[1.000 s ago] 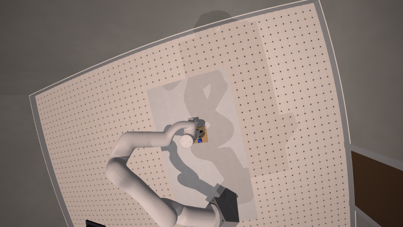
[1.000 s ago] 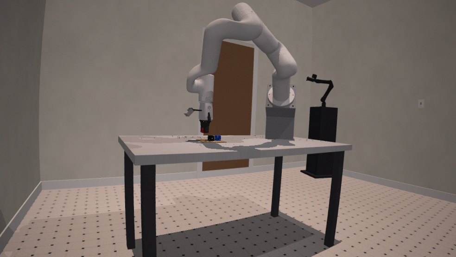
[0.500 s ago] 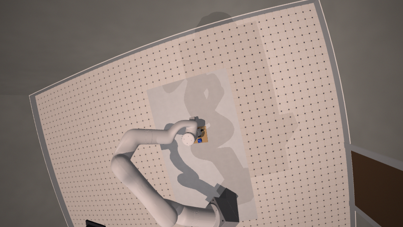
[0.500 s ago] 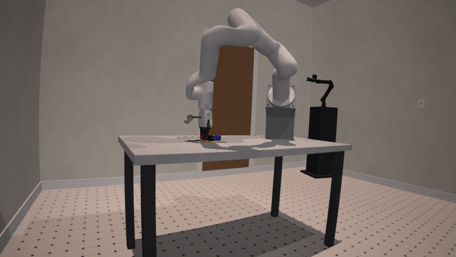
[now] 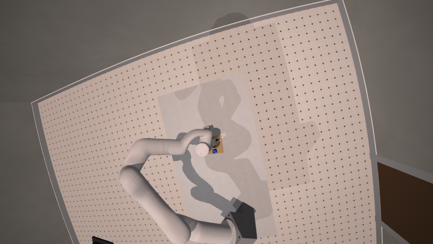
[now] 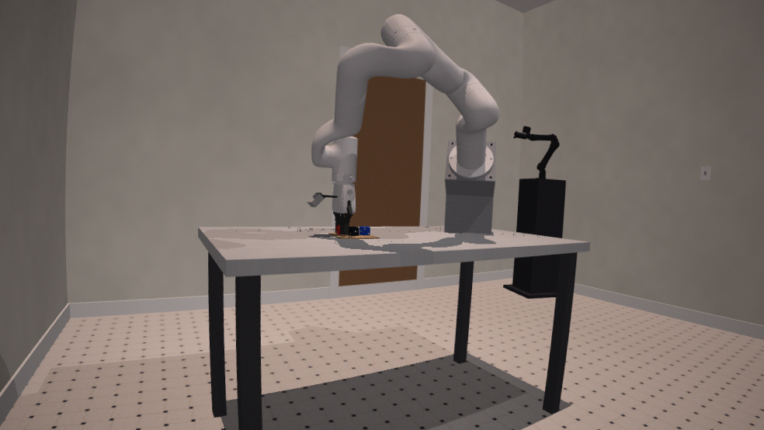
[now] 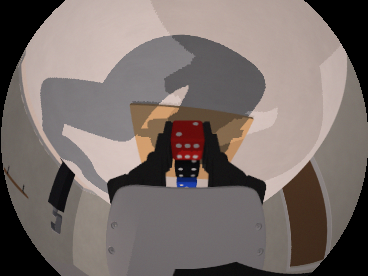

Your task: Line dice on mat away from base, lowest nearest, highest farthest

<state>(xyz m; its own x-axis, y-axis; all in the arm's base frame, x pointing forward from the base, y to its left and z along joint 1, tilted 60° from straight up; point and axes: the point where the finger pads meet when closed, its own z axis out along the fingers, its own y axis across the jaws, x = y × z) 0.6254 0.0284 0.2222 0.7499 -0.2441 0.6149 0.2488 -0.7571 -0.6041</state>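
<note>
Right now my hand is 1 cm above the red die. The rest, counted from my hand: black die (4 cm behind, 1 cm to the right, 1 cm below); blue die (9 cm behind, 3 cm to the right, 1 cm below); tan mat (4 cm behind, 3 cm below, 1 cm to the right).
</note>
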